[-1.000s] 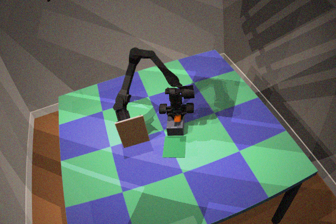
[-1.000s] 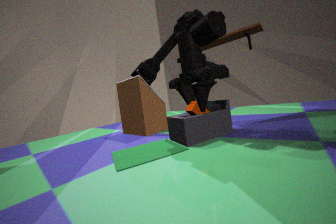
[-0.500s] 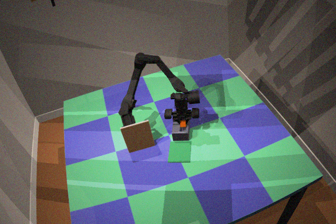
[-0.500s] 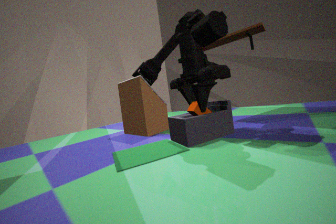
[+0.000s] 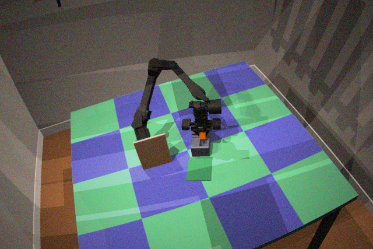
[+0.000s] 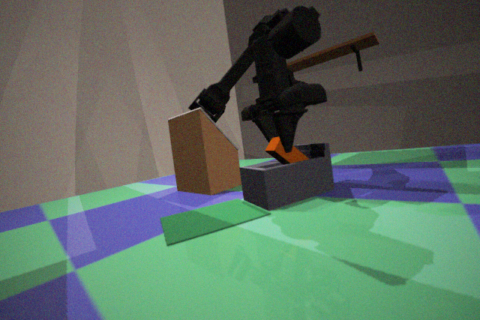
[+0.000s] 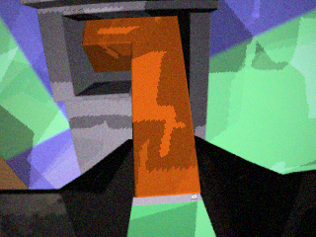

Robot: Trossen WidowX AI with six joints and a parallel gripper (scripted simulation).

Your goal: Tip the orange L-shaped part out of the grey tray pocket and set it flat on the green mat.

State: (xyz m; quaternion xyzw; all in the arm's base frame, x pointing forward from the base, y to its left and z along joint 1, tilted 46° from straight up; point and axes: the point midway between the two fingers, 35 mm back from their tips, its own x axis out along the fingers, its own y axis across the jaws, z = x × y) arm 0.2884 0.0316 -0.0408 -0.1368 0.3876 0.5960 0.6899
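Now: the dark green mat 70 mm behind my gripper tip, 130 mm to the right of it and 100 mm below it. Round my gripper tip: orange L-shaped part (40 mm to the left, 30 mm below).
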